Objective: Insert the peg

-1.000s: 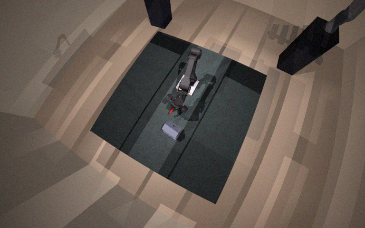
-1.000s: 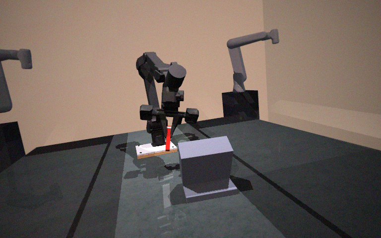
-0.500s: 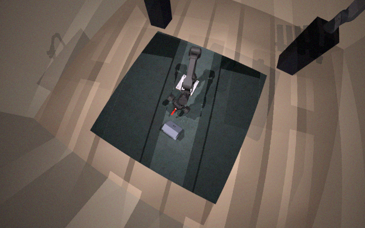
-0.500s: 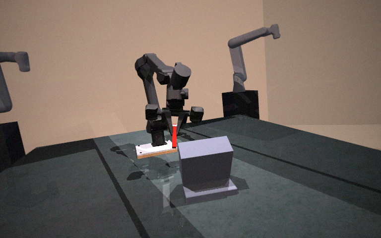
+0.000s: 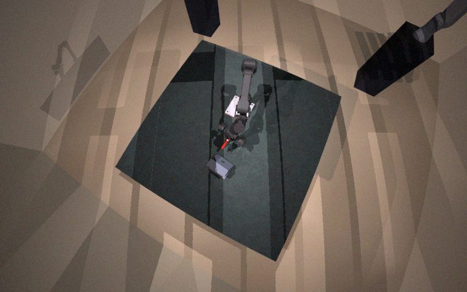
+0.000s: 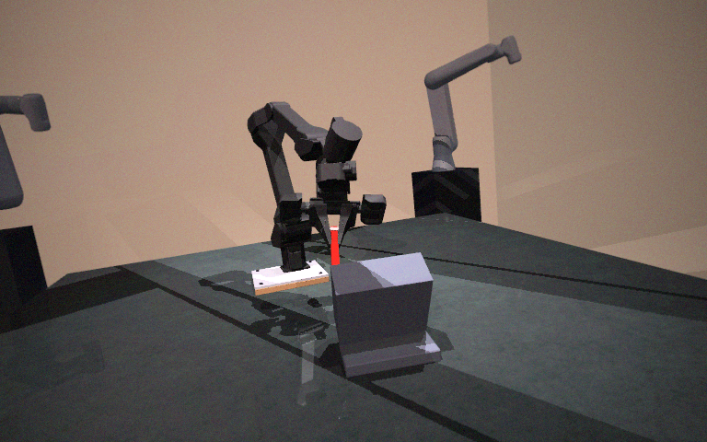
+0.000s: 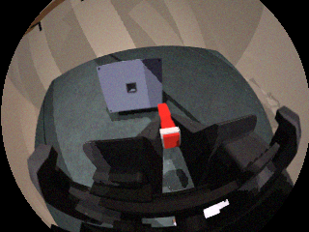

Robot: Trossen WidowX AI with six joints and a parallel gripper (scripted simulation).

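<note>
Right now the grey sloped panel block is 13 cm ahead of my gripper tip, 3 cm to the left of it and 6 cm below it. From my gripper tip the other things lie so: red peg 1 cm behind, 1 cm above.
</note>
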